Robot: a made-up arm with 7 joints. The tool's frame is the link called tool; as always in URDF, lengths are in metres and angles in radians. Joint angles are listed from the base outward.
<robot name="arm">
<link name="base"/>
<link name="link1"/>
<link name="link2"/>
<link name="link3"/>
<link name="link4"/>
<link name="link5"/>
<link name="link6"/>
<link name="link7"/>
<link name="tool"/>
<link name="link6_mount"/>
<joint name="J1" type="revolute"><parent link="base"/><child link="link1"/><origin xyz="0.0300 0.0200 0.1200"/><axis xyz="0 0.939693 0.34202"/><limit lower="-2.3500" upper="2.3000"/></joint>
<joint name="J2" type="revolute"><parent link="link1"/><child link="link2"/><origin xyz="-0.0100 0.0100 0.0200"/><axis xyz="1 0 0"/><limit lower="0.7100" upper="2.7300"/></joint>
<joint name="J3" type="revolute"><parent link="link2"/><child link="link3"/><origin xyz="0.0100 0.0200 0.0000"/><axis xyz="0 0 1"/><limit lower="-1.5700" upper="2.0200"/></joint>
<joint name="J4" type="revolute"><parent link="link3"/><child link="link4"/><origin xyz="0.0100 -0.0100 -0.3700"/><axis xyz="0 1 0"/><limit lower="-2.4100" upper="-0.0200"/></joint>
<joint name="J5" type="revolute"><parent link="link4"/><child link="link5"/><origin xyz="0.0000 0.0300 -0.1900"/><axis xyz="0 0 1"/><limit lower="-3.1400" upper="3.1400"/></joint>
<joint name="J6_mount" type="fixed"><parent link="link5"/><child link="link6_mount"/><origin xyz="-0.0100 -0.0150 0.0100"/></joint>
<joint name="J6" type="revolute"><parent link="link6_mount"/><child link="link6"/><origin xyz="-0.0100 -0.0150 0.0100"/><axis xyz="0 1 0"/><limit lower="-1.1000" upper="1.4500"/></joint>
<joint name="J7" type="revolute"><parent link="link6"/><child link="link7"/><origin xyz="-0.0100 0.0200 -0.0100"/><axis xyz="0 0 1"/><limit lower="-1.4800" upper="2.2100"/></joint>
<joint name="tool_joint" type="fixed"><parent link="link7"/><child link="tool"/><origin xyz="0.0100 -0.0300 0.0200" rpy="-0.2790 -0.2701 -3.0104"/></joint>
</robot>
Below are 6 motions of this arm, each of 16 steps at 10 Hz.
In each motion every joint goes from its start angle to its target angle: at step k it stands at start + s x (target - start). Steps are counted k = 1, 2, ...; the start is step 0. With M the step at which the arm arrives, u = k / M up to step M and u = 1 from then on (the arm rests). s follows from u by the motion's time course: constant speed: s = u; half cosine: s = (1 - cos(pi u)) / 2; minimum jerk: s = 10 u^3 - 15 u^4 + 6 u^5.
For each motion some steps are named. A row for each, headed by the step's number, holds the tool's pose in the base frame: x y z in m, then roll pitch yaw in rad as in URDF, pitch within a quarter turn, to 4 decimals.
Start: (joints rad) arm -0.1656 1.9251 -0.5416 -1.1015 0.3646 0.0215 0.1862
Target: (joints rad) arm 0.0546 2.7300 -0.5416 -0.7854 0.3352 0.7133 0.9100
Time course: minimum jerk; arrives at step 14
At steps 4, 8, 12, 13, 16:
4: 0.1502 0.4559 0.2929 -1.7546 0.1519 2.6257
8: 0.1474 0.3798 0.4584 -2.2449 0.4004 2.9126
12: 0.1666 0.2824 0.5549 -2.7704 0.6191 2.7375
13: 0.1682 0.2757 0.5596 -2.8073 0.6270 2.7156
16: 0.1684 0.2746 0.5604 -2.8134 0.6282 2.7119

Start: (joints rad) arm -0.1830 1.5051 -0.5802 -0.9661 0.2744 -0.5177 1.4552
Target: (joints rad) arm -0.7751 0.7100 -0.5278 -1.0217 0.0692 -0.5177 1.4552
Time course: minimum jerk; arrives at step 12
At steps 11, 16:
11: 0.4135 0.2309 -0.0317 1.4323 0.9500 -2.2520
16: 0.4145 0.2290 -0.0315 1.4378 0.9499 -2.2513

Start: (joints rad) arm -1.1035 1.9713 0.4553 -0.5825 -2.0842 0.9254 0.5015
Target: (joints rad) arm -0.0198 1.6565 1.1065 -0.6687 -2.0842 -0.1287 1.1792
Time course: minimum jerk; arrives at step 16
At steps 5, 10, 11, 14, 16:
5: -0.0232 0.4927 0.4096 3.0846 0.8105 -3.0256
10: 0.0522 0.5106 0.3468 -2.7276 0.3586 2.9270
11: 0.0550 0.5136 0.3315 -2.6069 0.3227 2.8950
14: 0.0520 0.5175 0.3055 -2.3863 0.2890 2.8630
16: 0.0512 0.5178 0.3030 -2.3641 0.2874 2.8617

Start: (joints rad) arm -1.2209 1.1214 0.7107 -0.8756 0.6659 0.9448 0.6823
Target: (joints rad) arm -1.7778 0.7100 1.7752 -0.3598 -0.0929 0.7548 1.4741
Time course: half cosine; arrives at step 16
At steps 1, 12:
1: 0.2968 0.4156 0.2959 1.4105 0.1783 -1.4912
12: 0.4540 0.3182 0.2664 2.1505 -0.9993 -2.4303

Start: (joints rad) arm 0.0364 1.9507 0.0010 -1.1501 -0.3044 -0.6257 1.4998
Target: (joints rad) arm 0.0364 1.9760 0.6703 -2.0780 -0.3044 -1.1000 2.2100
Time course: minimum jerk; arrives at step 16
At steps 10, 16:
10: 0.1624 0.3018 0.3897 -0.5562 0.8463 1.7599
16: 0.1336 0.2564 0.3980 -0.3781 0.6692 1.6303

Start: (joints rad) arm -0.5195 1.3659 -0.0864 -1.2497 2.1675 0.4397 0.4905
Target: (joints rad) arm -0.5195 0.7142 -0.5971 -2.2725 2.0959 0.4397 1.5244
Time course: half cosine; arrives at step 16
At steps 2, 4, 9, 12, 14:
2: 0.2702 0.3798 0.1909 1.2864 0.1009 -2.0918
4: 0.2835 0.3559 0.1621 1.2919 -0.0310 -2.2354
9: 0.2988 0.2389 0.0612 1.4882 -0.5684 -2.9257
12: 0.2799 0.1721 0.0227 1.7754 -0.7807 2.7944
14: 0.2669 0.1466 0.0108 1.9346 -0.8268 2.5098

